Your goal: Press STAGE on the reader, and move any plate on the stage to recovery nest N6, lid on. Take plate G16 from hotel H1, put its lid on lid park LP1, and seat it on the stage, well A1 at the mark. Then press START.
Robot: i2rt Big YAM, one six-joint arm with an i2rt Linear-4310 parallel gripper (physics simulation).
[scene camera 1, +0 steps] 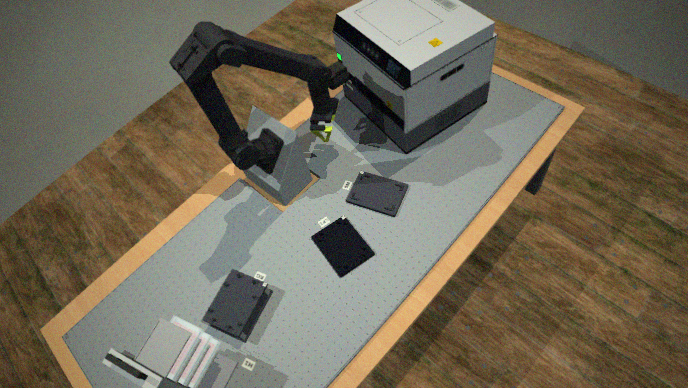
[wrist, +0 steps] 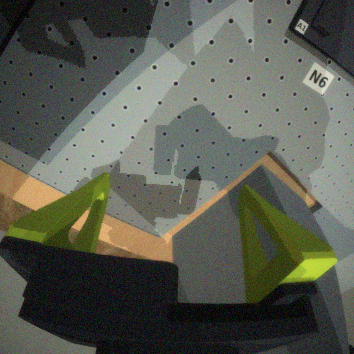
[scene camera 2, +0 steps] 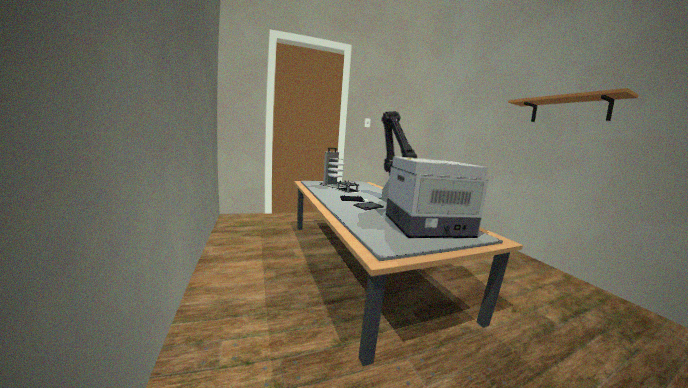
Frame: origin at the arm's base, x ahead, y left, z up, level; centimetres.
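Seen in the pictures: gripper, fingertip midpoint: [scene camera 1: 328,131] [wrist: 175,184]; arm's base, link origin: [scene camera 1: 269,150].
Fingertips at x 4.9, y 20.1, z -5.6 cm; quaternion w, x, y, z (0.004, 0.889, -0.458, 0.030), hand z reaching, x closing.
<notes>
Pixels of each thing's top centre, then the offset from my fingertips to it. "*": a spot on its surface instead.
- reader, top centre: [scene camera 1: 411,17] [scene camera 2: 436,161] dx +6.4, dy +35.1, dz +25.4 cm
- Nest N6, top centre: [scene camera 1: 377,191] [scene camera 2: 368,203] dx +24.2, dy -4.0, dz -7.7 cm
- black lid park LP1, top centre: [scene camera 1: 341,243] [scene camera 2: 352,196] dx +28.7, dy -24.3, dz -7.5 cm
- Hotel H1, surface spot: [scene camera 2: 330,168] * dx +32.3, dy -75.5, dz +6.8 cm
- raised dark nest, top centre: [scene camera 1: 232,299] [scene camera 2: 348,181] dx +20.8, dy -57.6, dz -1.9 cm
My gripper [scene camera 1: 324,136] [wrist: 175,184] is open, its green fingers wide apart with nothing between them. It hangs above the table between the arm's base and the reader's front. The reader [scene camera 1: 450,92] [scene camera 2: 437,192] stands at the table's far end in scene camera 1, with a green light [scene camera 1: 339,56] at its front corner. No extended stage shows; the front is partly hidden by the arm. Nest N6 [scene camera 1: 377,194] [scene camera 2: 368,205] [wrist: 332,32] and the black lid park LP1 [scene camera 1: 343,247] show no plate or lid. Hotel H1 [scene camera 2: 330,167] holds several pale plates [scene camera 1: 195,355]; G16 cannot be told apart.
A raised dark nest [scene camera 1: 236,302] [scene camera 2: 348,186] stands between LP1 and the hotel; its label is hard to read. The arm's grey wedge base [scene camera 1: 285,175] [wrist: 215,245] stands at the table edge, close below the gripper. A wall shelf [scene camera 2: 572,97] is behind the table.
</notes>
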